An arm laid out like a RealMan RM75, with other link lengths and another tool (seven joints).
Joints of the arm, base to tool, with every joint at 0 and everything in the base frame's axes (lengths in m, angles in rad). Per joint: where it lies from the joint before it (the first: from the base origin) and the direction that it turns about. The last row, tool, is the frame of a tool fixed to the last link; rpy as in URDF.
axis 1: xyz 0 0 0.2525 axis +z
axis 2: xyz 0 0 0 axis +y
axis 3: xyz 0 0 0.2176 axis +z
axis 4: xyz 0 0 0 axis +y
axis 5: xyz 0 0 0.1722 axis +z
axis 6: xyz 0 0 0 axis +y
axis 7: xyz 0 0 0.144 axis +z
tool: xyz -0.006 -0.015 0.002 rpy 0 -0.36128 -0.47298
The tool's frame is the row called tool.
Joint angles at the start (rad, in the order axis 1, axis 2, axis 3, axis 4, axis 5, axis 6, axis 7):
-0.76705, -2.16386, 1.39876, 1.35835, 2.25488, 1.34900, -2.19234
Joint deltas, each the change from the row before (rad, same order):
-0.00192, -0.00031, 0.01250, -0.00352, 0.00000, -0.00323, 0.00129
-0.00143, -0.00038, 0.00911, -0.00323, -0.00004, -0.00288, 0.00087
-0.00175, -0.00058, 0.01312, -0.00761, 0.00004, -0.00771, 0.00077
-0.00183, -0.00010, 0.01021, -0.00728, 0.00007, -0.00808, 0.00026
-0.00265, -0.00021, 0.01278, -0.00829, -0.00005, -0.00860, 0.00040
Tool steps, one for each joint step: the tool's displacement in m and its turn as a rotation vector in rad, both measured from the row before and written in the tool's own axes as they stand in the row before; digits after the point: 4 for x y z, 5 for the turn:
0.0003, 0.0017, 0.0022, 0.00003, -0.00781, 0.00912
0.0002, 0.0012, 0.0017, -0.00020, -0.00560, 0.00612
0.0002, 0.0012, 0.0028, -0.00002, -0.00690, 0.00553
0.0003, 0.0006, 0.0022, 0.00077, -0.00443, 0.00315
0.0004, 0.0010, 0.0027, 0.00062, -0.00623, 0.00517

